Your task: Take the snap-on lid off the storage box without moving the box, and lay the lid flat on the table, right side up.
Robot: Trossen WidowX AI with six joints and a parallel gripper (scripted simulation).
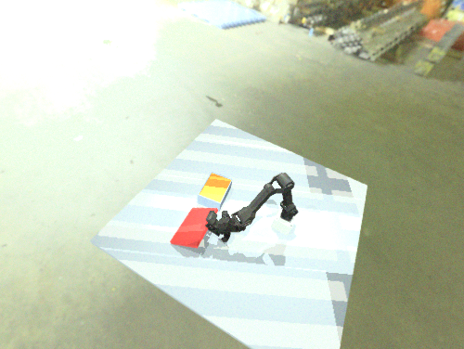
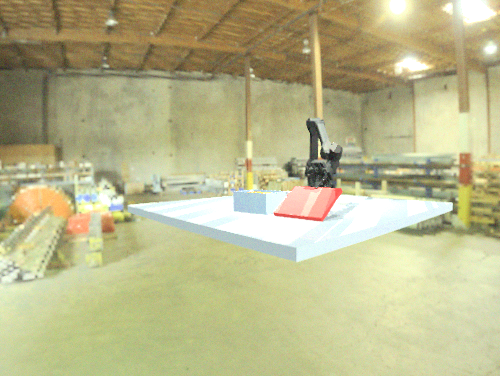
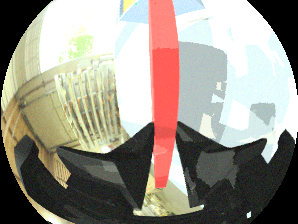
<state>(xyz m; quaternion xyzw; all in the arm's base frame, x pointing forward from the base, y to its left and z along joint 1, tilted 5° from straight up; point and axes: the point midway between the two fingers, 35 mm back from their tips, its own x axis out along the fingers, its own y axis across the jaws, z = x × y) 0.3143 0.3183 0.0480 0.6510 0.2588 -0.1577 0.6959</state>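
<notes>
Now: gripper tip 7 cm short of the red lid, 1 cm to the right of it and 4 cm above it. From my gripper tip the other things lie so: storage box: 11 cm ahead, 26 cm to the right, 6 cm below.
</notes>
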